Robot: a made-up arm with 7 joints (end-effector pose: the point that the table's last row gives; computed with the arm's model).
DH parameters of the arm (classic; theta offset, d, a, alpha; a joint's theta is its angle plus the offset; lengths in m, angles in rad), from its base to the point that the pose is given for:
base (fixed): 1.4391 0 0.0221 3.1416
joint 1: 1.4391 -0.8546 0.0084 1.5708
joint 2: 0 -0.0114 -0.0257 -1.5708
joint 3: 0 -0.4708 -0.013 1.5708
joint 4: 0 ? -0.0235 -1.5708
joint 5: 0 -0.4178 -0.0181 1.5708
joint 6: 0 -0.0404 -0.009 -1.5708
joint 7: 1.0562 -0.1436 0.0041 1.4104
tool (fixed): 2.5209 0.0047 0 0
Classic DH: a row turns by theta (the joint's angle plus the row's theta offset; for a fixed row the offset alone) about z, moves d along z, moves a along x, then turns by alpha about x.
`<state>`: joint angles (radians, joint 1 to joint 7).
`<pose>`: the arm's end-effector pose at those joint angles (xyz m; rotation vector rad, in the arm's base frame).
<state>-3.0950 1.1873 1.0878 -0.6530 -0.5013 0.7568 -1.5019</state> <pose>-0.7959 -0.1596 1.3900 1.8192 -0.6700 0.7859</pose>
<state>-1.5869 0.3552 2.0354 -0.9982 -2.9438 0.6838 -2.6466</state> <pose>-0.4491 0.4464 1.4415 -0.2039 0.0070 0.3997</pose>
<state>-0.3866 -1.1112 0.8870 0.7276 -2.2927 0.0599 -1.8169</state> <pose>-0.5252 -0.5489 1.3983 2.4704 0.3194 -0.2867</pose>
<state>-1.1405 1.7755 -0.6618 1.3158 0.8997 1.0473 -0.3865</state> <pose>0.0750 0.5292 0.3033 -0.0085 -0.9789 2.0921</pose>
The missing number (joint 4, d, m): -0.057
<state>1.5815 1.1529 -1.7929 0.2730 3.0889 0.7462 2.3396</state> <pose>0.0242 -0.9014 1.2805 -0.2369 0.4620 2.0143</pose>
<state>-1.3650 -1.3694 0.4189 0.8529 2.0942 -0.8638 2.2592</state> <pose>-0.0569 -0.6827 1.3505 1.9488 -0.7390 -0.9680</pose>
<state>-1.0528 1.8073 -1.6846 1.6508 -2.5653 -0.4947 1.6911</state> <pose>-0.2679 0.5772 0.7877 0.0290 0.1174 0.9431</pose>
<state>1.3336 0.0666 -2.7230 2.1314 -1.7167 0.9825 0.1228</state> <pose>0.0184 0.4319 1.0836 0.4506 -0.4867 0.2793</pose>
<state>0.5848 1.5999 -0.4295 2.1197 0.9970 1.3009 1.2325</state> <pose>0.1809 -0.1160 0.4512 1.4482 -0.5874 1.3454</pose>
